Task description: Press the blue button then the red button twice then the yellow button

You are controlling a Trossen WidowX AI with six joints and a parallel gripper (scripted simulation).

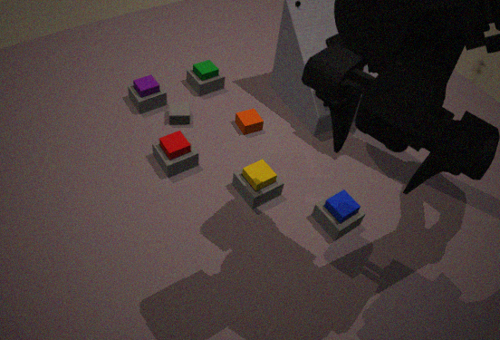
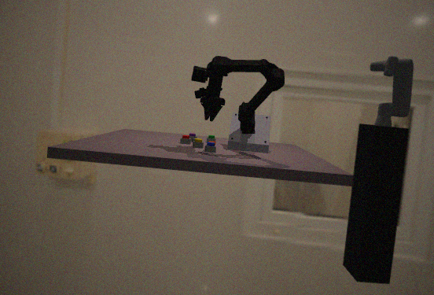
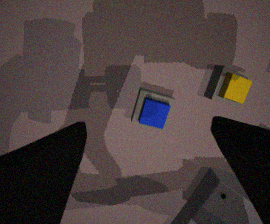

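Right now my gripper tip is 100 mm above the blue button, 20 mm to the left of it and 20 mm past it. Also, from my gripper tip: red button: 220 mm to the right, 110 mm ahead, 100 mm below; then orange block: 230 mm to the right, 130 mm below, 30 mm behind; then yellow button: 120 mm to the right, 100 mm below, 40 mm ahead.
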